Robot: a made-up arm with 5 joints.
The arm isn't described. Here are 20 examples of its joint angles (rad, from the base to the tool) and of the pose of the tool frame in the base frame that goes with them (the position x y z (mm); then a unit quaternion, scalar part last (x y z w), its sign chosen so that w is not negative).
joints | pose
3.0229 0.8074 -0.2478 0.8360 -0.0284 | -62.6 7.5 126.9 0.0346 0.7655 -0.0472 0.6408
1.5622 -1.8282 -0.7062 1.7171 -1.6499 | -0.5 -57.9 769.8 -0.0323 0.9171 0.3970 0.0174
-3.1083 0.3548 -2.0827 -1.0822 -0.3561 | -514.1 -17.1 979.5 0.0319 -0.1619 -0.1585 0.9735
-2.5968 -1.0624 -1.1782 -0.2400 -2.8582 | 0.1 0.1 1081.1 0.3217 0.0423 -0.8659 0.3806
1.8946 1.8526 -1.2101 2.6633 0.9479 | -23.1 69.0 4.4 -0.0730 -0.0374 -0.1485 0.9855
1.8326 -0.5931 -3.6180 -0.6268 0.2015 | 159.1 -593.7 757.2 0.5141 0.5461 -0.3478 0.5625
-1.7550 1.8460 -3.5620 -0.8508 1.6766 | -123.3 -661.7 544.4 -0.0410 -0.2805 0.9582 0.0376
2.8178 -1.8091 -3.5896 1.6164 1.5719 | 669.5 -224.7 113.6 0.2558 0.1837 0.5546 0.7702
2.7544 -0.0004 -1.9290 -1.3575 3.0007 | -293.1 119.5 1063.5 0.0720 -0.0089 0.9628 0.2603
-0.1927 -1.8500 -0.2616 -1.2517 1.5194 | -129.6 25.3 754.2 0.0725 -0.0836 -0.7831 0.6120
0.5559 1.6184 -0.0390 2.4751 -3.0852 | -38.6 -24.0 377.5 -0.1089 0.4271 0.2705 0.8559
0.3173 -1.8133 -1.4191 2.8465 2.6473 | -337.3 -110.8 734.6 -0.3874 0.9017 -0.0170 0.1910
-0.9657 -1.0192 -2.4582 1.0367 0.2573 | -262.6 379.7 1120.5 0.2811 -0.1971 0.8809 0.3258
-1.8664 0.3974 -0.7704 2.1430 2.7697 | -89.0 -292.4 307.7 -0.4304 -0.4646 -0.6963 0.3378
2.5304 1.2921 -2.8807 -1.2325 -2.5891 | -566.6 397.0 668.0 -0.1333 0.0877 0.9868 0.0290
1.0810 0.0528 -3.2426 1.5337 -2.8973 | 27.8 52.2 1229.3 -0.2748 0.6180 0.4532 0.5807
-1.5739 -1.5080 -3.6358 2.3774 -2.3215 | 2.1 686.5 373.5 0.1736 0.0681 -0.3616 0.9135
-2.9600 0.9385 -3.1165 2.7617 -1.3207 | -580.4 -106.6 749.1 -0.6536 0.7000 -0.1552 0.2423
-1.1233 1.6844 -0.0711 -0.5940 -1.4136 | -54.9 114.3 135.5 -0.8637 -0.1263 0.1453 0.4657
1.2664 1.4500 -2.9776 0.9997 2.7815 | 255.8 814.3 429.6 -0.7014 0.6633 0.1142 0.2346
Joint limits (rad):
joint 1: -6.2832..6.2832
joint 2: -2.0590..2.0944
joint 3: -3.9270..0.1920
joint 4: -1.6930..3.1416
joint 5: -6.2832..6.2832
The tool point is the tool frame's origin. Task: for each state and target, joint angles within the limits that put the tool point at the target. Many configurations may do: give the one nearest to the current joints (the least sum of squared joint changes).
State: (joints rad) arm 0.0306 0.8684 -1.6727 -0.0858 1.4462
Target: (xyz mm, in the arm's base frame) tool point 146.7 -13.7 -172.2
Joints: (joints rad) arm -0.0931 1.6788 -1.0375 0.0758 1.4462
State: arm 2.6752 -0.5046 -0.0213 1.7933 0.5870
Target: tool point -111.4 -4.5 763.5
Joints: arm 3.1819 -1.2694 -0.7757 1.8580 0.5870
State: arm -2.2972 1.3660 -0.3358 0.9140 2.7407
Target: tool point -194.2 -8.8 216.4
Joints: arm -3.0963 0.3452 -0.3674 1.3453 2.7407
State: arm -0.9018 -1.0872 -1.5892 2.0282 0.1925
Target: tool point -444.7 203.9 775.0
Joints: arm -0.4299 -1.8260 -1.7860 2.2104 0.1925
